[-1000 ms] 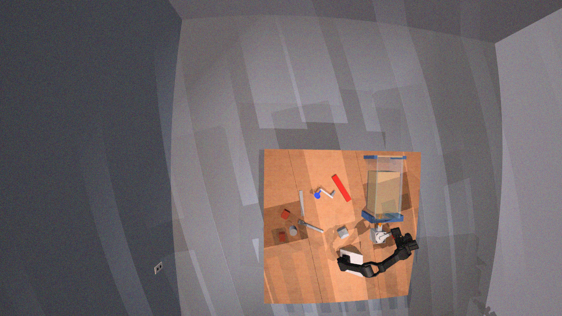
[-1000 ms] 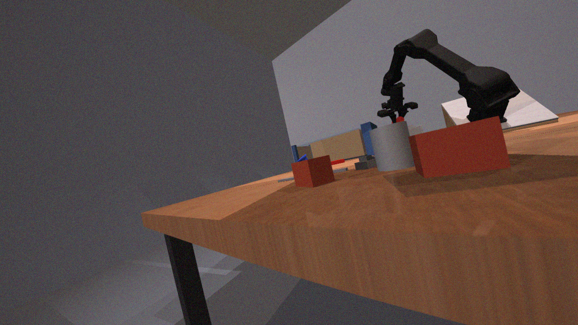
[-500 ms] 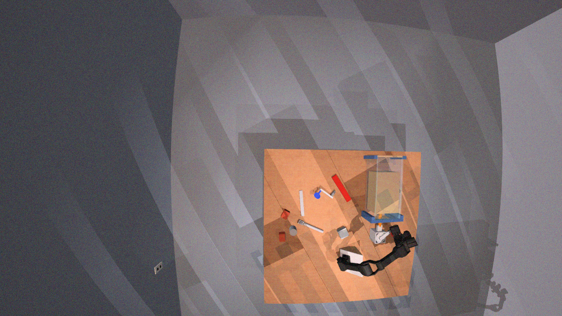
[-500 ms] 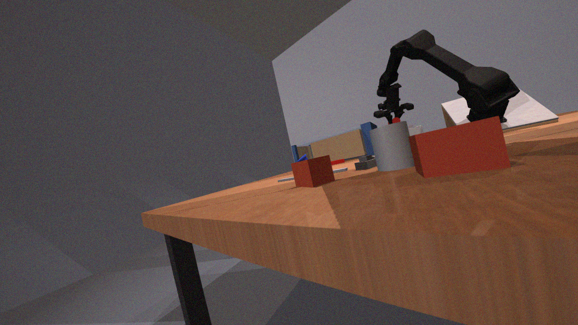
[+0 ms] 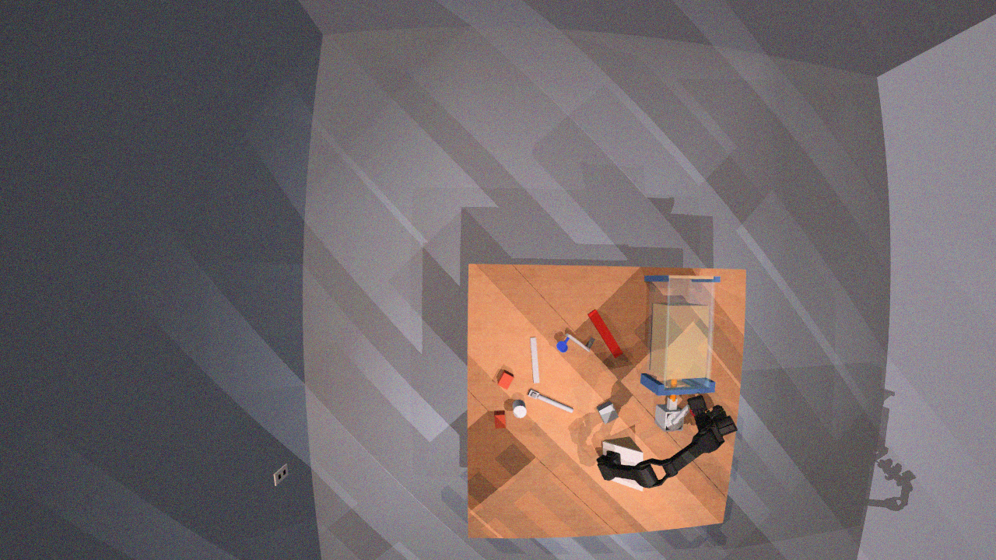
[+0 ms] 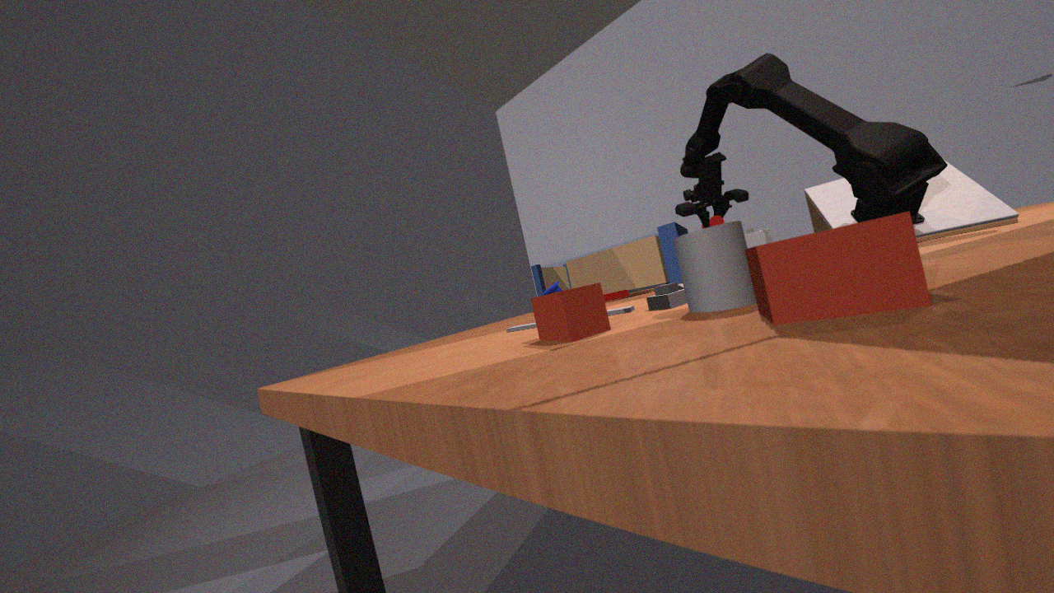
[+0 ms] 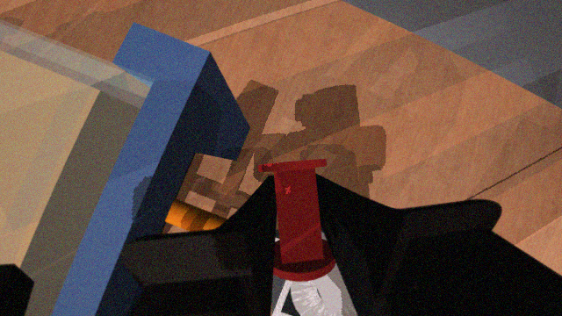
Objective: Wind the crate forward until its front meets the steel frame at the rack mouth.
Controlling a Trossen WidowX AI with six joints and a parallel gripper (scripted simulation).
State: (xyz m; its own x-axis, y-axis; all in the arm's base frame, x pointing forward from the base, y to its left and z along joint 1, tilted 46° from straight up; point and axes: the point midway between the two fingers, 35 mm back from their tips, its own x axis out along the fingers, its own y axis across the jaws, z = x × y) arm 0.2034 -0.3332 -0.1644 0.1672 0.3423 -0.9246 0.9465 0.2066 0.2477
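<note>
The red-knobbed crank is 3 cm behind my gripper tip, 4 cm to the left of it and 3 cm below it. Round my gripper tip: grey winch 9 cm behind, 9 cm to the left, 10 cm below; blue steel frame 9 cm ahead, 7 cm to the left, 3 cm below; red grip 1 cm behind, 2 cm to the left.
</note>
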